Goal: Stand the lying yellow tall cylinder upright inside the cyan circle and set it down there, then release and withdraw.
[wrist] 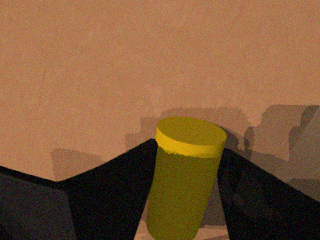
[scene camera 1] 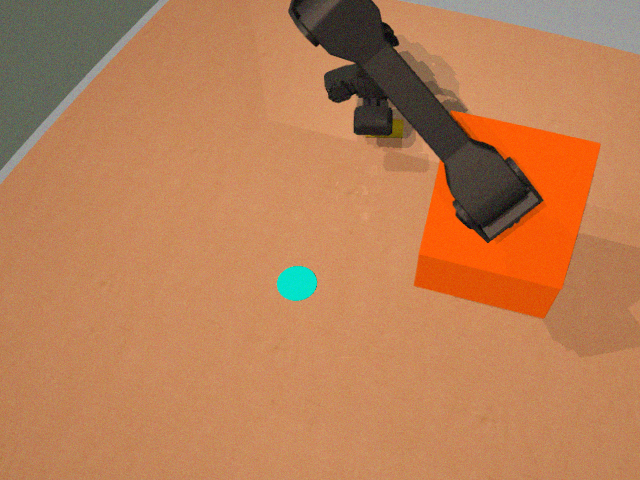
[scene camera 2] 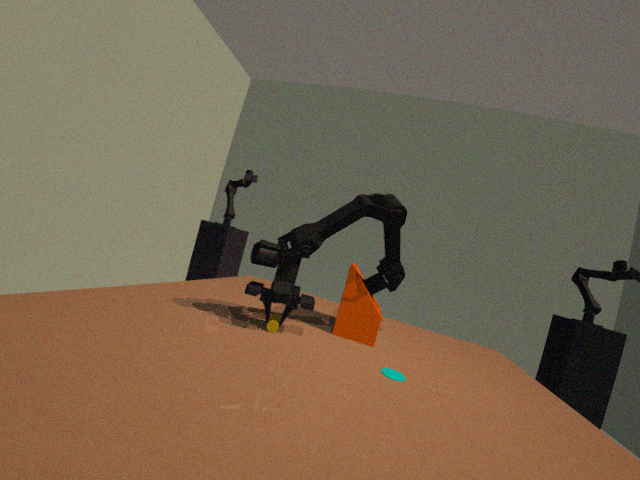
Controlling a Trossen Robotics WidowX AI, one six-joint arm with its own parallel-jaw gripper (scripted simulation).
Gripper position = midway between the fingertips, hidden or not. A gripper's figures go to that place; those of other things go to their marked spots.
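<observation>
Cyan circle (scene camera 1: pixel 296 283): 0.88 m from the lens. My gripper (scene camera 1: pixel 373 128): 1.06 m from the lens. The cyan circle is nearer to the lens than my gripper.
</observation>
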